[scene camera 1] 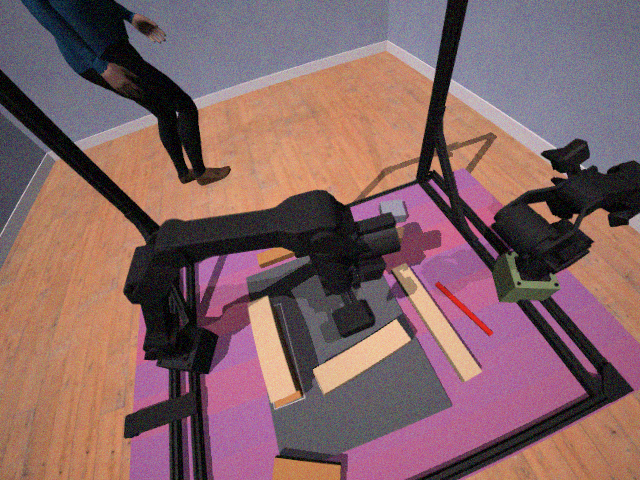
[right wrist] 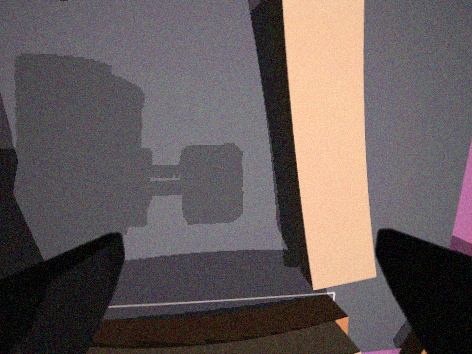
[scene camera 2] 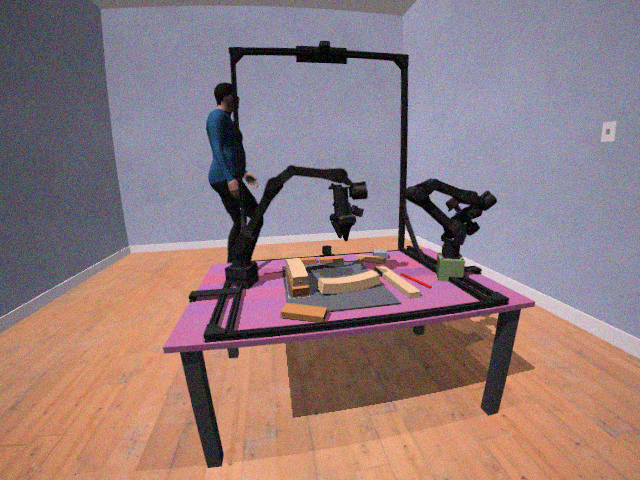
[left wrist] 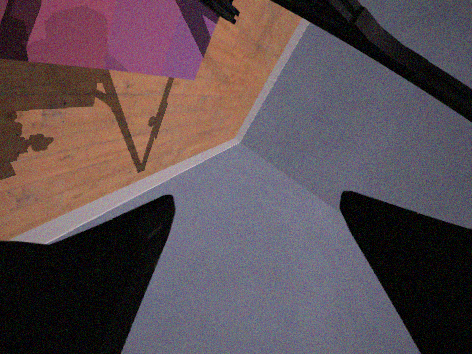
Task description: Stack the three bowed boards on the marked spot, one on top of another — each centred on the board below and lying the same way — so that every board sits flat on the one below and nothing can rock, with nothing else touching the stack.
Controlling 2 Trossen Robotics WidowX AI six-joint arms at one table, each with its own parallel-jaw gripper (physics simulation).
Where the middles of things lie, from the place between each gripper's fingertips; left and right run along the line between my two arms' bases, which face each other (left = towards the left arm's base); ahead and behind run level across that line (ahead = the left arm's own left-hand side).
Now: left hand 35 cm to the left of the long pale plank [scene camera 1: 460, 359], 23 cm short of it and 21 cm above it.
Right now my right hand is 210 mm to the right of the long pale plank, 170 mm above it and 20 mm short of it.
